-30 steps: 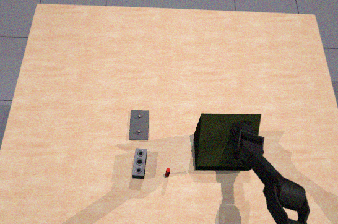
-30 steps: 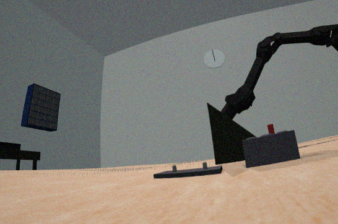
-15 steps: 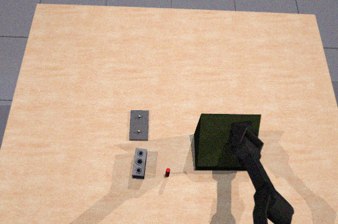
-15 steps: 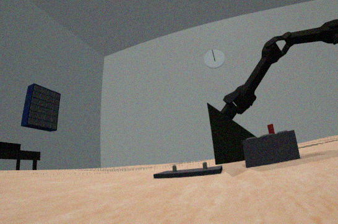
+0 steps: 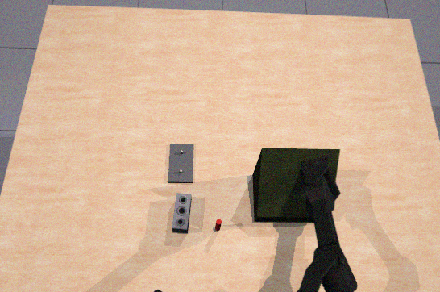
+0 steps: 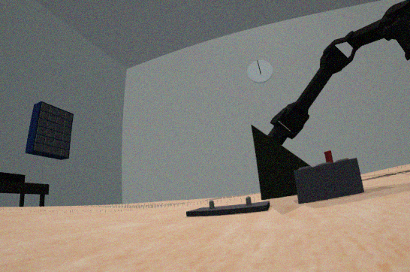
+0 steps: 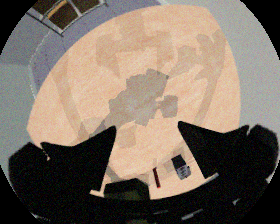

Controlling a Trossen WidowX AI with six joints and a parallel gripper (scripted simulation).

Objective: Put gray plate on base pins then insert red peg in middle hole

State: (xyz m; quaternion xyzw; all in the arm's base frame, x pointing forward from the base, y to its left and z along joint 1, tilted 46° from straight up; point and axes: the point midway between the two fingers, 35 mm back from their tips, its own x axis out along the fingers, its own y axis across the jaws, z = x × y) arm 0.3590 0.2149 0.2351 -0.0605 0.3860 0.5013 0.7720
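Right now the gray plate is 10 mm behind my gripper tip, 280 mm to the right of it and 60 mm below it. From my gripper tip the other things lie so: base (20 mm behind, 430 mm to the right, 80 mm below); then red peg (110 mm behind, 230 mm to the right, 50 mm below).
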